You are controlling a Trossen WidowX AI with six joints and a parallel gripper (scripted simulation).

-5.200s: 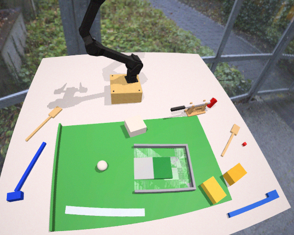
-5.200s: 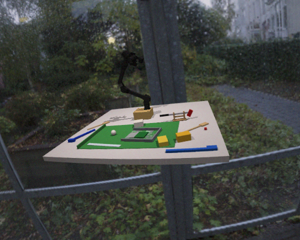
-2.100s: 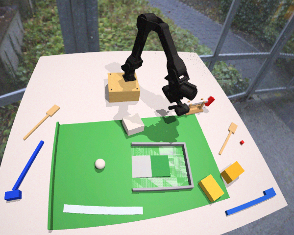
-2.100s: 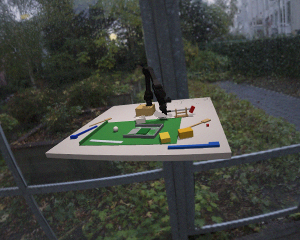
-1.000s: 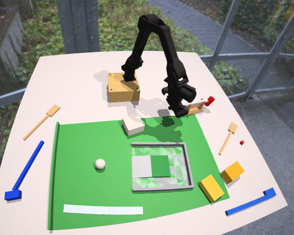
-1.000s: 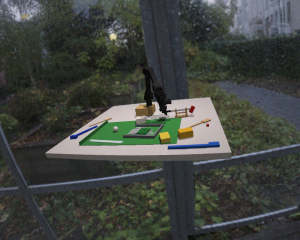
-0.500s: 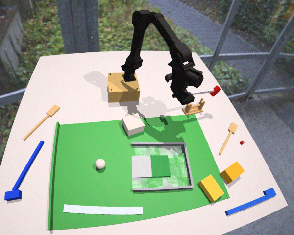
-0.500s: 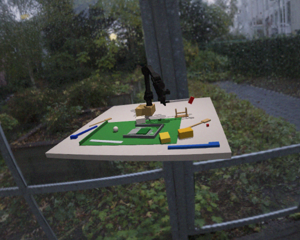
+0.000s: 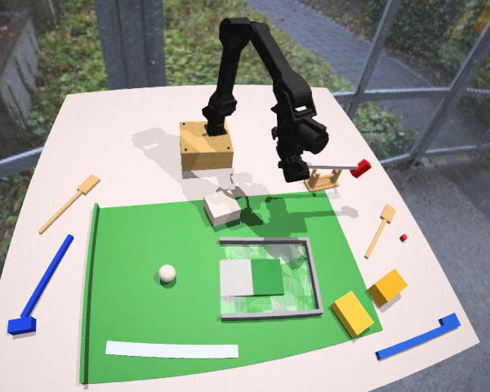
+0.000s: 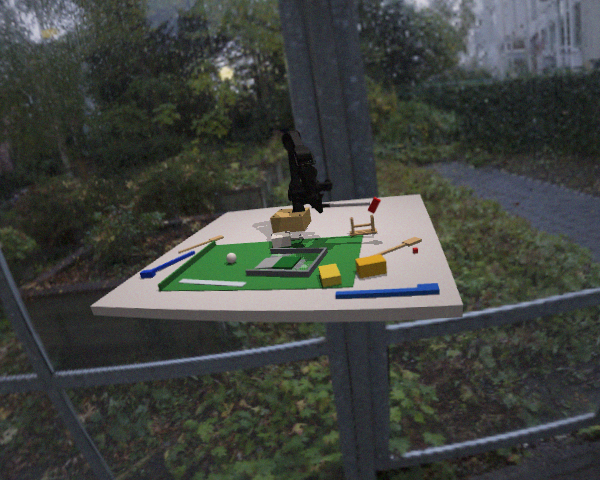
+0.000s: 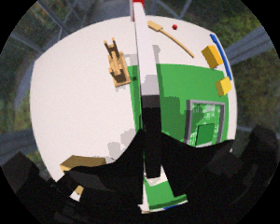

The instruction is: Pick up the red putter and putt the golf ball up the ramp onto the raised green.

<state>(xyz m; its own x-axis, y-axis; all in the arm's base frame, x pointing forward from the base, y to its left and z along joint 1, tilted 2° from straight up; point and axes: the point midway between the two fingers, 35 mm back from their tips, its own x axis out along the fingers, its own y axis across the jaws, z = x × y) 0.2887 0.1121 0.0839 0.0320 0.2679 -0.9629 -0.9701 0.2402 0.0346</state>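
The white block is 10 mm behind my gripper tip, 190 mm to the right of it and 100 mm below it. The rest, counted from my gripper tip: wooden stand: 20 mm behind, 170 mm to the left, 90 mm below; red putter: 20 mm ahead, 110 mm to the left, 20 mm above; grey frame: 230 mm ahead, 130 mm to the right, 120 mm below.
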